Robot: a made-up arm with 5 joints.
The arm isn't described. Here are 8 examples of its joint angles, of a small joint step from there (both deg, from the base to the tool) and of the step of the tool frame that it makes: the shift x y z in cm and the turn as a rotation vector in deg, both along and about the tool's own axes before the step.
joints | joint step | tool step
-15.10 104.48 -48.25 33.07 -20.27 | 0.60 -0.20 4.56 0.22 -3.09 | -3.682 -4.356 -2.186 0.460 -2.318 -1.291
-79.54 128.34 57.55 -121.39 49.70 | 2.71 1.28 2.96 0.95 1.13 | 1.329 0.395 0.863 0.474 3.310 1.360
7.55 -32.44 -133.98 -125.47 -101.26 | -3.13 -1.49 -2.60 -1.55 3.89 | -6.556 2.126 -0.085 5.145 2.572 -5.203
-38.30 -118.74 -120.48 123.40 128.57 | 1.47 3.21 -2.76 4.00 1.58 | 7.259 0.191 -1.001 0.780 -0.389 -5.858
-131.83 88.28 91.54 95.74 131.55 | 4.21 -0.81 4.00 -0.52 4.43 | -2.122 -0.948 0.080 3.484 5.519 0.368
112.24 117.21 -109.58 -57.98 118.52 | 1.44 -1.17 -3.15 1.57 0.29 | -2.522 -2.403 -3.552 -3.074 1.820 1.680
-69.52 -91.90 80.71 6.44 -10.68 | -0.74 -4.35 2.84 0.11 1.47 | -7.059 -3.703 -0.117 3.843 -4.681 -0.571
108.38 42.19 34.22 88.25 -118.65 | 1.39 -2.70 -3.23 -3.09 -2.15 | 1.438 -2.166 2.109 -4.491 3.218 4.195
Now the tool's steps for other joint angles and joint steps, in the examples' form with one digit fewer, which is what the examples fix.
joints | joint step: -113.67 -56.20 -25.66 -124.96 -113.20 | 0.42 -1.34 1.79 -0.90 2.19
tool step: 1.35 -1.70 2.56 0.30 1.40 1.79
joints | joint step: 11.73 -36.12 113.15 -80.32 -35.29 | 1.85 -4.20 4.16 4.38 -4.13
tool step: 5.92 -7.34 -3.80 1.23 0.55 6.87
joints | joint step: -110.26 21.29 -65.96 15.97 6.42 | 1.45 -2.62 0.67 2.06 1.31
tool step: 2.08 -4.51 0.55 3.89 1.55 0.34
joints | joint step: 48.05 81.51 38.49 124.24 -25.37 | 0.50 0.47 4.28 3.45 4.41
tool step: -4.80 1.81 1.54 1.79 -4.82 2.42
